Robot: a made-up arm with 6 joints.
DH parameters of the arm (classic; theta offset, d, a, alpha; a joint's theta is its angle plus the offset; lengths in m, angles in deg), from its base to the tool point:
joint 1: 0 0.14 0.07 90
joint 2: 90 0.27 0.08 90
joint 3: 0 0.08 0.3 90
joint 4: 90 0.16 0.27 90
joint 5: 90 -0.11 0.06 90
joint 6: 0 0.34 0 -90
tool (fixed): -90 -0.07 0 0
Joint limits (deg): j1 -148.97..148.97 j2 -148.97..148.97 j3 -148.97..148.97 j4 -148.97..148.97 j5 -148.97..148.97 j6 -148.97..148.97
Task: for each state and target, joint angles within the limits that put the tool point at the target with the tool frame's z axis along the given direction. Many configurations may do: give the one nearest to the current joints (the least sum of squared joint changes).
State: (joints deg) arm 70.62 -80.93 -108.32 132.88 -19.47 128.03
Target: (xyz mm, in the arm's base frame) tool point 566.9 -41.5 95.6 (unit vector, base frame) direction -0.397 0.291 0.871
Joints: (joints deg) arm 50.81 -79.66 -115.26 83.40 -55.88 144.16
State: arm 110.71 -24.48 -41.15 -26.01 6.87 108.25
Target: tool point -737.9 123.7 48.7 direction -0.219 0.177 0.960
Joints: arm 136.80 -15.88 -52.69 -41.75 28.24 62.64
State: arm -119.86 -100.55 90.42 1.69 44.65 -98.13
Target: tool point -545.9 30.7 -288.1 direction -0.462 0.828 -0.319
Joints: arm -148.97 -101.03 135.47 48.77 21.40 -48.45
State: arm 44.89 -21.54 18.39 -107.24 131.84 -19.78
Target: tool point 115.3 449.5 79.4 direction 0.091 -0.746 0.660
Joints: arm 63.74 -58.45 -9.39 -90.27 146.22 -26.82
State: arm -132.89 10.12 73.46 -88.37 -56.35 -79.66
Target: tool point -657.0 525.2 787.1 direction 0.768 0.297 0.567
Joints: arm -130.22 -7.74 40.42 -129.50 -43.92 -56.67
